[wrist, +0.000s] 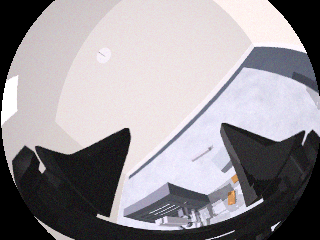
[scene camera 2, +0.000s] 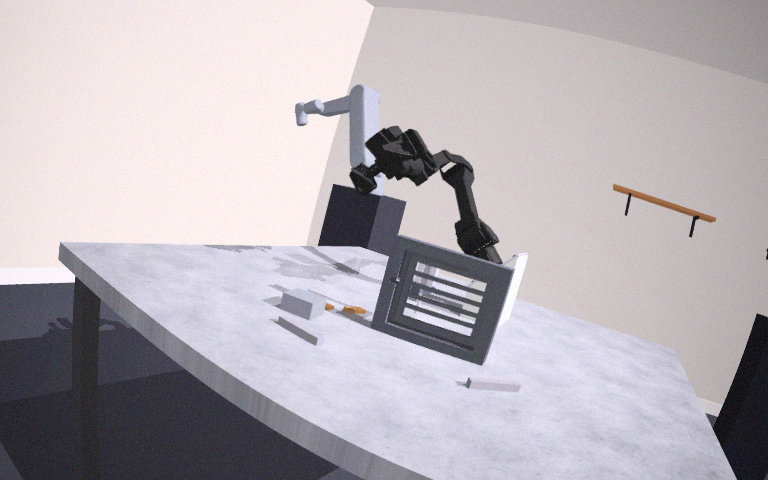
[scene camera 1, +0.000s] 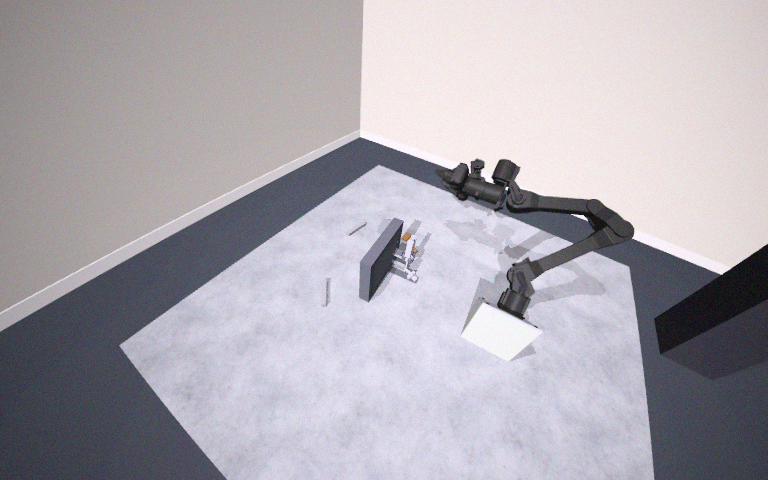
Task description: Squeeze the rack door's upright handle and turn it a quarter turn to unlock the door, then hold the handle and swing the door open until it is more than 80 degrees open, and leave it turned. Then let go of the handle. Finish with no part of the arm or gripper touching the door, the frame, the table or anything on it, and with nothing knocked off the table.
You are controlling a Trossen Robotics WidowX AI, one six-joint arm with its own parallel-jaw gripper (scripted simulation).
Labels:
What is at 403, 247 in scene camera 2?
A grey rack frame.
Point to a grey block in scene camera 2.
At 297, 302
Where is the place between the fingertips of the gripper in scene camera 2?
At 367, 159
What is the gripper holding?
Nothing.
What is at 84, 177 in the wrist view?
The gripper.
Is the gripper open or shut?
Open.

